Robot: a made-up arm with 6 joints. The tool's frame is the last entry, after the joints. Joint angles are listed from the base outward.
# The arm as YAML. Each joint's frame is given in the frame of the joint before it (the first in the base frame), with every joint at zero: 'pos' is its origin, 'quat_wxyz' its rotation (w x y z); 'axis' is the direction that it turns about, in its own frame. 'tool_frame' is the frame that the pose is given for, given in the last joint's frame.
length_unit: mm
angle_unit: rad
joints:
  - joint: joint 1
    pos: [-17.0, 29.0, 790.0]
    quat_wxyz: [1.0, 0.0, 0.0, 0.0]
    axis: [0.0, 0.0, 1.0]
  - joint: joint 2
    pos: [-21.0, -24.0, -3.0]
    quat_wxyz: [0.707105, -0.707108, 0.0, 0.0]
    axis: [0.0, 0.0, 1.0]
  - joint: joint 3
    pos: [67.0, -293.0, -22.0]
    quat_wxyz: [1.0, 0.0, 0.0, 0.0]
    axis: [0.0, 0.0, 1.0]
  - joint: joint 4
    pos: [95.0, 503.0, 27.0]
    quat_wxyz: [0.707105, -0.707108, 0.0, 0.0]
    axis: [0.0, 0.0, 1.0]
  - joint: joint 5
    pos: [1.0, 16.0, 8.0]
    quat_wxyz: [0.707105, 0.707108, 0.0, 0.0]
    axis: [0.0, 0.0, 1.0]
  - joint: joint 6
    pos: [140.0, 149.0, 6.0]
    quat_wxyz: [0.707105, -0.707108, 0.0, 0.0]
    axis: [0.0, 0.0, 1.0]
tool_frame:
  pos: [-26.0, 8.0, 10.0]
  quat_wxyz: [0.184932, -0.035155, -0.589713, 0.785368]
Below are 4 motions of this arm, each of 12 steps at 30 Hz.
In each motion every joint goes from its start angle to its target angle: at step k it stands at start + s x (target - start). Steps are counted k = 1, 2, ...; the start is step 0. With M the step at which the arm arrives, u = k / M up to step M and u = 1 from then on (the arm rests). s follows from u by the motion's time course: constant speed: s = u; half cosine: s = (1 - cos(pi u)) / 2; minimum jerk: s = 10 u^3 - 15 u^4 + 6 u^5.
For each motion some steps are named. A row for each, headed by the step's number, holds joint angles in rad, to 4 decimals.
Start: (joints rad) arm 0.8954 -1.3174 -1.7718 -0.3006 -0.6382 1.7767
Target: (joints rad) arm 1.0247 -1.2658 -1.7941 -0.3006 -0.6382 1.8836
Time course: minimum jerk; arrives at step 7
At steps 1, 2, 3, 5, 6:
1: 0.8984 -1.3162 -1.7723 -0.3006 -0.6382 1.7792
2: 0.9141 -1.3099 -1.7750 -0.3006 -0.6382 1.7922
3: 0.9430 -1.2984 -1.7800 -0.3006 -0.6382 1.8160
5: 1.0060 -1.2733 -1.7909 -0.3006 -0.6382 1.8681
6: 1.0217 -1.2670 -1.7936 -0.3006 -0.6382 1.8811

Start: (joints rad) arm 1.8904 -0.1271 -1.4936 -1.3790 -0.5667 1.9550
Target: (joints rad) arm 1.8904 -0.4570 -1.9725 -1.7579 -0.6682 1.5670
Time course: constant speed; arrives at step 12
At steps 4, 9, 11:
4: 1.8904 -0.2371 -1.6532 -1.5053 -0.6005 1.8257
9: 1.8904 -0.3745 -1.8528 -1.6632 -0.6428 1.6640
11: 1.8904 -0.4295 -1.9326 -1.7263 -0.6597 1.5993

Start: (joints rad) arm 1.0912 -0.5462 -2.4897 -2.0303 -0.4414 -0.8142
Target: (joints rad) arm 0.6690 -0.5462 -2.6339 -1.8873 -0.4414 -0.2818
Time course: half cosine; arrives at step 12
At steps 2, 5, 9, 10, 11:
2: 1.0629 -0.5462 -2.4994 -2.0207 -0.4414 -0.7785
5: 0.9347 -0.5462 -2.5431 -1.9773 -0.4414 -0.6169
9: 0.7308 -0.5462 -2.6128 -1.9082 -0.4414 -0.3598
10: 0.6973 -0.5462 -2.6242 -1.8969 -0.4414 -0.3175
11: 0.6762 -0.5462 -2.6314 -1.8897 -0.4414 -0.2909

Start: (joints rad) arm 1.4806 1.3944 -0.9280 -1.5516 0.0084 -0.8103
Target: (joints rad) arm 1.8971 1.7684 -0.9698 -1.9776 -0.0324 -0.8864
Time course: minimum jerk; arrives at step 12
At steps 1, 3, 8, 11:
1: 1.4827 1.3963 -0.9282 -1.5538 0.0082 -0.8107
3: 1.5237 1.4331 -0.9323 -1.5957 0.0042 -0.8182
8: 1.8097 1.6899 -0.9610 -1.8882 -0.0238 -0.8704
11: 1.8950 1.7665 -0.9696 -1.9754 -0.0322 -0.8860

